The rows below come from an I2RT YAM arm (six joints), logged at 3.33 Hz.
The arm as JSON. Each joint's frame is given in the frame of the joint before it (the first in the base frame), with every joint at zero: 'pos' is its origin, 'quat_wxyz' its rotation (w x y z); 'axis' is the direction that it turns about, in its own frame. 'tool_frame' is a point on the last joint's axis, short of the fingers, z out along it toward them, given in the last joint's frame.
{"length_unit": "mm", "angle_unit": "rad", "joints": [
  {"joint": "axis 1", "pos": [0.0, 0.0, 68.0], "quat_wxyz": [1.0, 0.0, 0.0, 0.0], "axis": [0.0, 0.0, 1.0]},
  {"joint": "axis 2", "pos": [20.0, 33.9, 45.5], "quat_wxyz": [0.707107, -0.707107, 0.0, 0.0], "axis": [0.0, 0.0, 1.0]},
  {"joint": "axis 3", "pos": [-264.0, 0.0, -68.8], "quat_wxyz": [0.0, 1.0, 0.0, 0.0], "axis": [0.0, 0.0, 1.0]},
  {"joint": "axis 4", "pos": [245.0, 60.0, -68.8], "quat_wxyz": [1.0, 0.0, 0.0, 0.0], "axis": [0.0, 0.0, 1.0]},
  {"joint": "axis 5", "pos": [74.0, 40.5, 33.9], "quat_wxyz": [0.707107, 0.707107, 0.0, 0.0], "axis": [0.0, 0.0, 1.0]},
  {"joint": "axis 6", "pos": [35.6, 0.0, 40.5], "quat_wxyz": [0.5, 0.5, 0.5, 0.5], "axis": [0.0, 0.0, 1.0]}
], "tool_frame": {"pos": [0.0, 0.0, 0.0], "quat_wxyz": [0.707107, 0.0, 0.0, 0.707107]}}
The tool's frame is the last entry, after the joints.
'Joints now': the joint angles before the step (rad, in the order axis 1, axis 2, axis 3, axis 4, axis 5, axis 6). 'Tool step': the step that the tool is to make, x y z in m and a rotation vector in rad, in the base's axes. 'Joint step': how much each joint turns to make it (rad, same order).
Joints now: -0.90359 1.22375 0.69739 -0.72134 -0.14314 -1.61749
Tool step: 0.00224 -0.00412 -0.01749 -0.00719 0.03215 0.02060
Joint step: -0.00009 0.05509 -0.03444 0.07144 0.02186 -0.02910
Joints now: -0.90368 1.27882 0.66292 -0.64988 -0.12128 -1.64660
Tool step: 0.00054 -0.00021 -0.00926 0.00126 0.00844 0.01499
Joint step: 0.00166 0.02300 -0.02293 0.03796 0.00163 -0.01457
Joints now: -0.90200 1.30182 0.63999 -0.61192 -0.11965 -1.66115
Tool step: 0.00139 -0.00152 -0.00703 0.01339 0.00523 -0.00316
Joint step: 0.00019 0.02929 -0.00829 0.02437 -0.00307 0.00444
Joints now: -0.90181 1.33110 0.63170 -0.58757 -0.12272 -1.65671
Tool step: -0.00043 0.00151 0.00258 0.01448 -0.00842 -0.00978
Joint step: 0.00082 -0.01011 0.00445 -0.01881 -0.01203 0.01464
